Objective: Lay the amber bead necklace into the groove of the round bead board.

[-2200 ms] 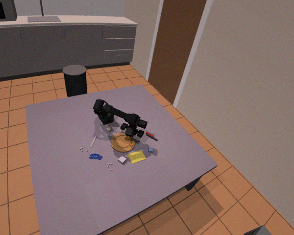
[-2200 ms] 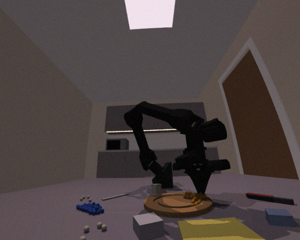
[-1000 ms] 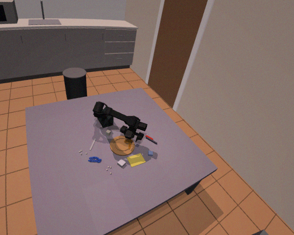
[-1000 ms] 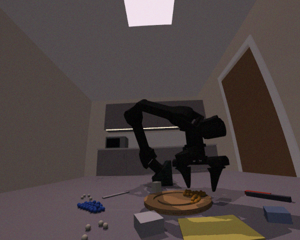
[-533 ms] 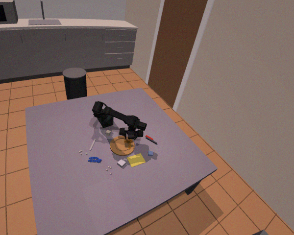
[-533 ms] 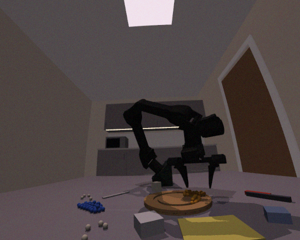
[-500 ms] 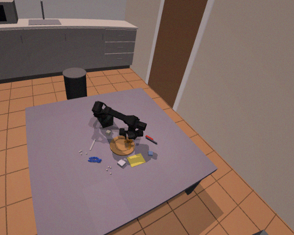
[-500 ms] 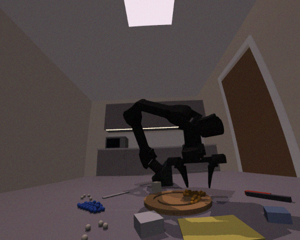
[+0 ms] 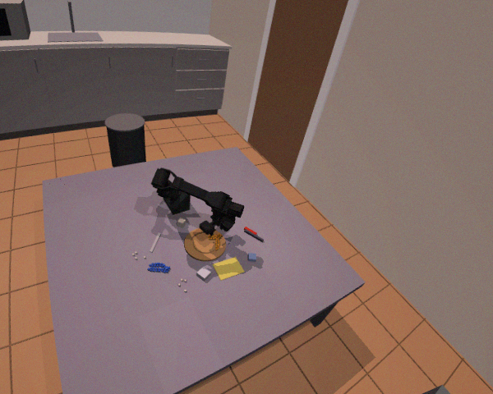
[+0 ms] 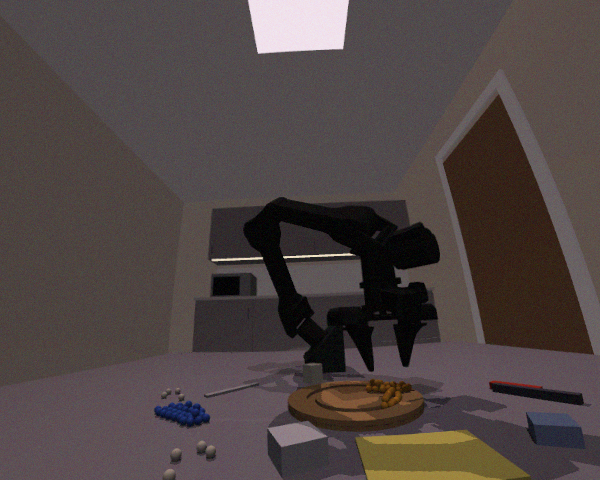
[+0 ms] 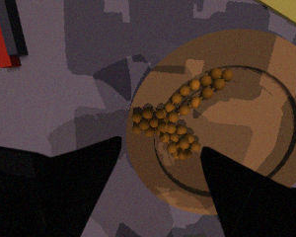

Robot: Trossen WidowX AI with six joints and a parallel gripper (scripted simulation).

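Now: the round wooden bead board 1 cm ahead of my gripper tip, 6 cm to the right of it and 4 cm below it. Also, from my gripper tip: blue block 19 cm ahead, 9 cm to the left, 4 cm below; then red-and-black tool 6 cm ahead, 18 cm to the left, 4 cm below; then yellow pad 18 cm ahead, 4 cm to the right, 4 cm below.
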